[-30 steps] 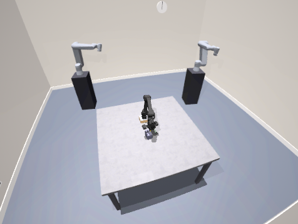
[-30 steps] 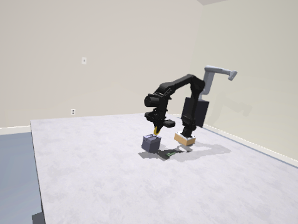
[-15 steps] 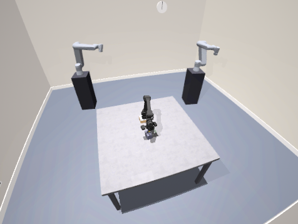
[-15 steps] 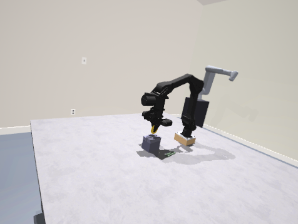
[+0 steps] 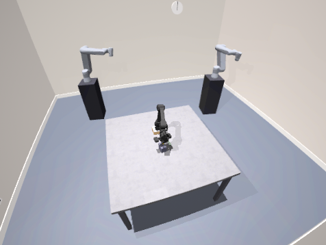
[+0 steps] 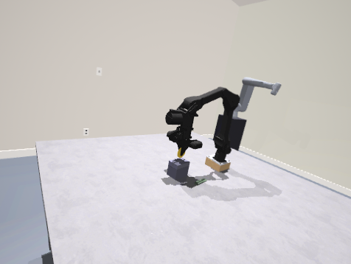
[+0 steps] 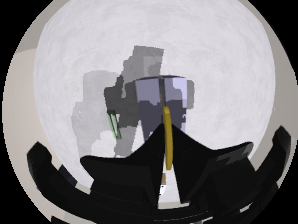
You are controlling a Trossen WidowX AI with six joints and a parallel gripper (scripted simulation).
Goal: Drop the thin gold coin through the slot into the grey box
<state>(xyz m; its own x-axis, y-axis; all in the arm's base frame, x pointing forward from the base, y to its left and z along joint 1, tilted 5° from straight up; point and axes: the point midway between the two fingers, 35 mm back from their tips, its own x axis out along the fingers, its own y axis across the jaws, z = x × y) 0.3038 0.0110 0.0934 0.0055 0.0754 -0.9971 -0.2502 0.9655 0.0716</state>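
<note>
Now: the coin 20 mm above my gripper tip.
</note>
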